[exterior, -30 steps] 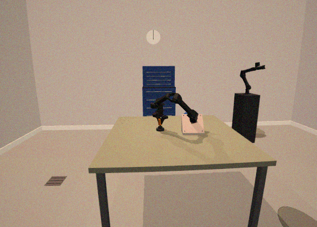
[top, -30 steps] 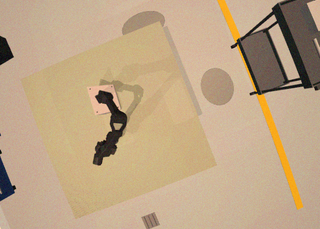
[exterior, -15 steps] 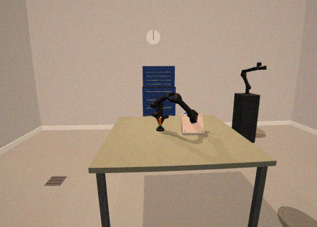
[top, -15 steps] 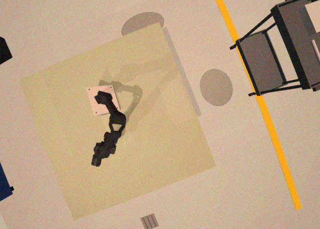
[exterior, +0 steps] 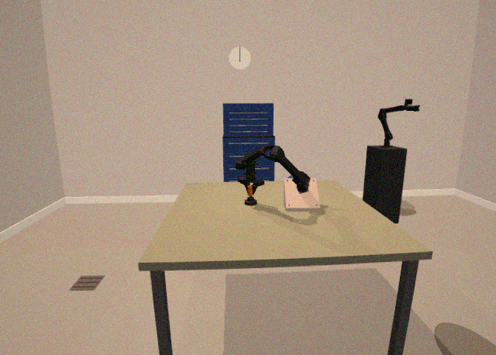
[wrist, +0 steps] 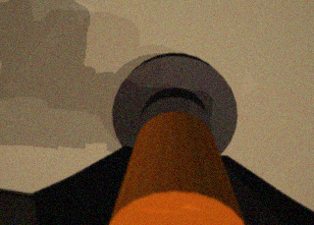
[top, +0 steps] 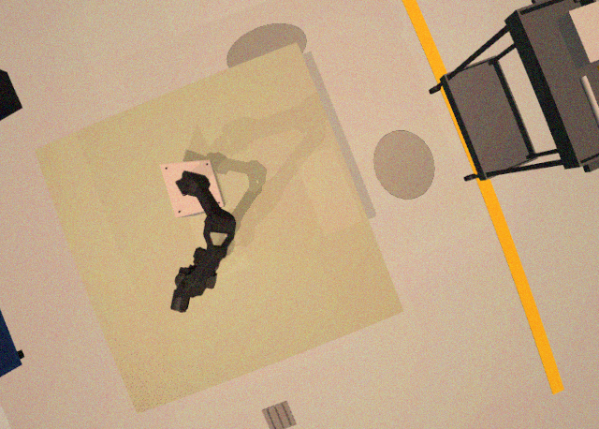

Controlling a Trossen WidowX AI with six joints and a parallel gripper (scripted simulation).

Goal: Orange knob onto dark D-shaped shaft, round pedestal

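The orange knob lies 20 mm above my gripper tip. Round my gripper tip: round dark pedestal 40 mm below.
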